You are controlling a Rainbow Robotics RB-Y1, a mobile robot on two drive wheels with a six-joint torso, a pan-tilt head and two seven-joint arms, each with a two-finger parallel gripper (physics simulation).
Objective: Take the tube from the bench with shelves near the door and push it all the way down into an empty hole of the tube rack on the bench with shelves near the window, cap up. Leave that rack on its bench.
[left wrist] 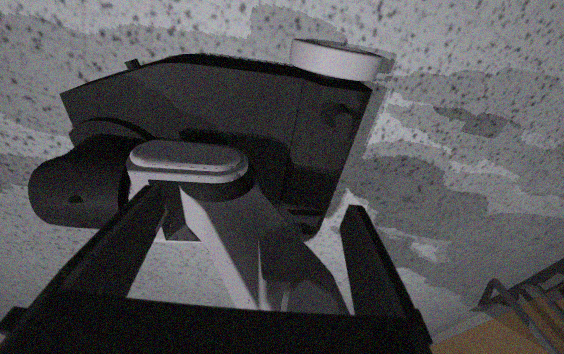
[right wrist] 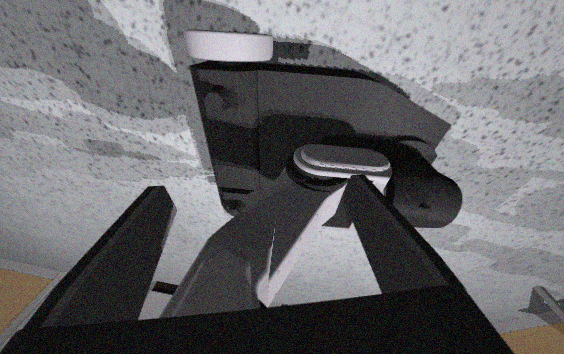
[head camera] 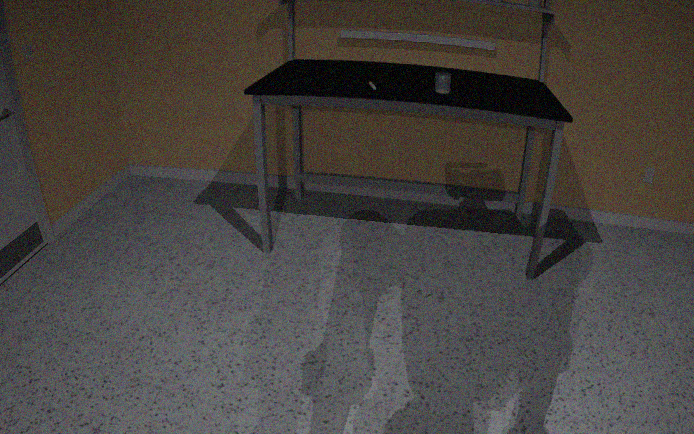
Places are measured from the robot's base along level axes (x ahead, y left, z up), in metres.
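Pixels of known places: left gripper, between the fingertips: [left wrist: 255, 207]; right gripper, between the fingertips: [right wrist: 262, 192].
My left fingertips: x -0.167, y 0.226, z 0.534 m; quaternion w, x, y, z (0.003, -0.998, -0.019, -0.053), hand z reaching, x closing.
Note:
Behind a point stands the place of what it marks.
A bench with a black top [head camera: 327, 81] {x 2.193, y 0.019, z 0.914 m} and a shelf frame stands ahead against the orange wall in the head view, with a door at the far left. A small pale tube-like thing [head camera: 372, 85] {x 2.044, y -0.184, z 0.930 m} lies on the bench top, left of a clear beaker-like container [head camera: 442, 82] {x 1.995, y -0.497, z 0.969 m}. The tube rack does not show in the head view. My left gripper [left wrist: 255, 207] {x -0.166, y 0.226, z 0.534 m} is open, with no object between its fingers, above the floor beside my base. My right gripper [right wrist: 262, 192] {x -0.147, y -0.217, z 0.537 m} is open in the same way on the other side. Both are far from the bench.
A door [head camera: 17, 168] {x 2.109, y 1.903, z 0.575 m} stands at the left. The bench's front legs [head camera: 262, 174] {x 2.101, y 0.342, z 0.467 m} [head camera: 545, 199] {x 1.797, y -1.022, z 0.476 m} reach the speckled floor. A pale rail [head camera: 417, 39] {x 2.625, y -0.488, z 1.079 m} runs on the wall above the bench top. My own shadow falls on the floor before the bench.

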